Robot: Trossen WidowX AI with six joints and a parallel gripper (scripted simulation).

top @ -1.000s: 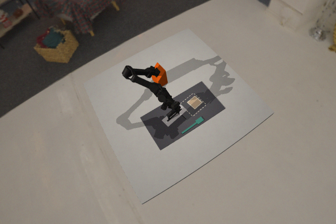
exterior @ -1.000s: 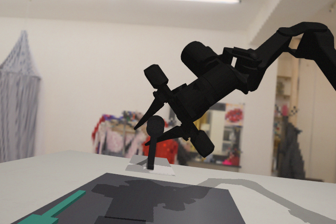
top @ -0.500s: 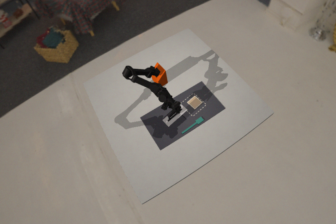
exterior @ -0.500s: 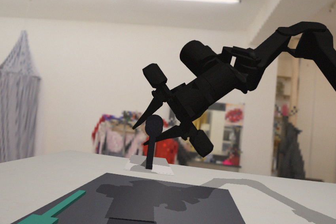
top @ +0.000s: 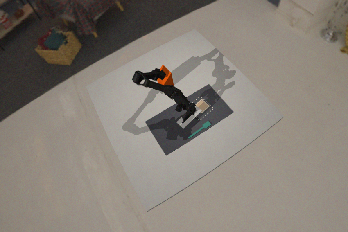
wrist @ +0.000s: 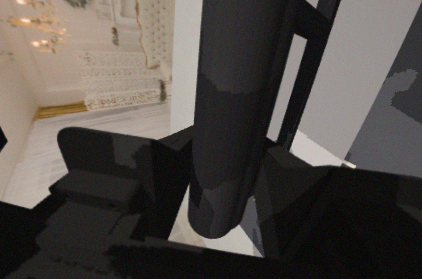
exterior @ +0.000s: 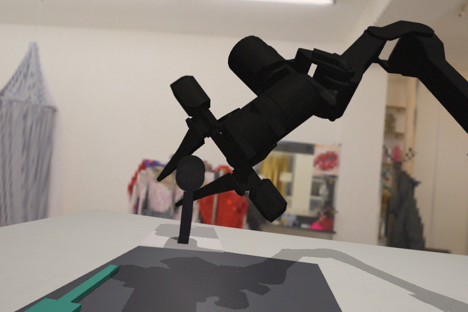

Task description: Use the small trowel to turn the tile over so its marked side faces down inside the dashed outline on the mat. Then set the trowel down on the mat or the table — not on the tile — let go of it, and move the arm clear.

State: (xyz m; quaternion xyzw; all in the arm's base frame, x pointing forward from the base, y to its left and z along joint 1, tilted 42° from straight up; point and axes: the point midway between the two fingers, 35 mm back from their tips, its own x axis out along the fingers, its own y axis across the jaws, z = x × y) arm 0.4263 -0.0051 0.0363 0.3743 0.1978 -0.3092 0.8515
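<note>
My gripper tip is 140 mm to the right of the tan square tile, 130 mm above it and 70 mm past it. Round my gripper tip: teal trowel (130 mm below, 90 mm ahead, 10 mm to the left); dark mat (150 mm below, 50 mm behind).
</note>
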